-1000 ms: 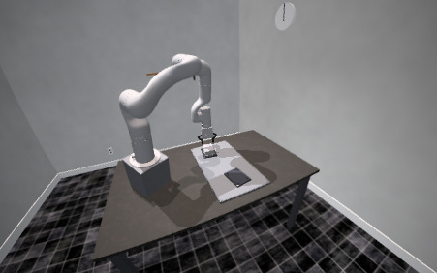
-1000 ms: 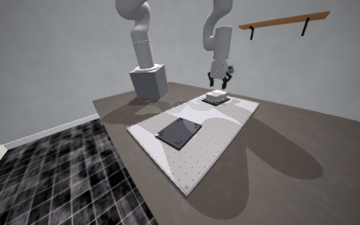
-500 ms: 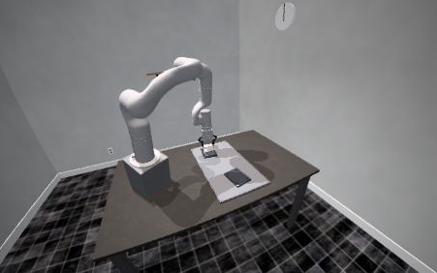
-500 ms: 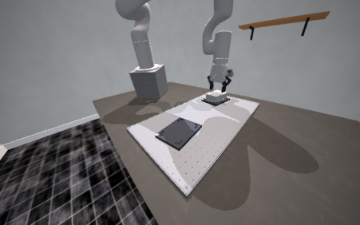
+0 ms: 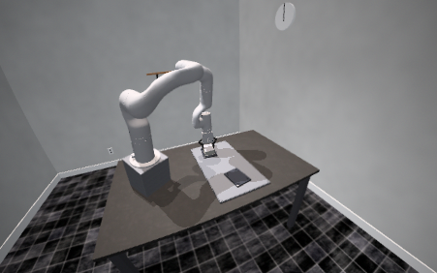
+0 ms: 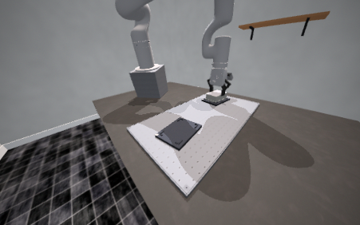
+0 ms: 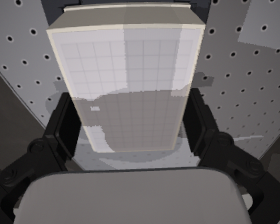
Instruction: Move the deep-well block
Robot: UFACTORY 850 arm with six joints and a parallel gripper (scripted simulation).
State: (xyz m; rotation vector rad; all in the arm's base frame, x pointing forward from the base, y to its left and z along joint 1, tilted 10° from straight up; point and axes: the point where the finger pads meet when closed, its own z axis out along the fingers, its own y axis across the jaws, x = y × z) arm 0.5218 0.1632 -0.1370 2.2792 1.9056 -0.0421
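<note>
My gripper is now 2 cm above the white deep-well block. Also, from my hand: nest: 41 cm to the right, 5 cm below, 4 cm ahead.
</note>
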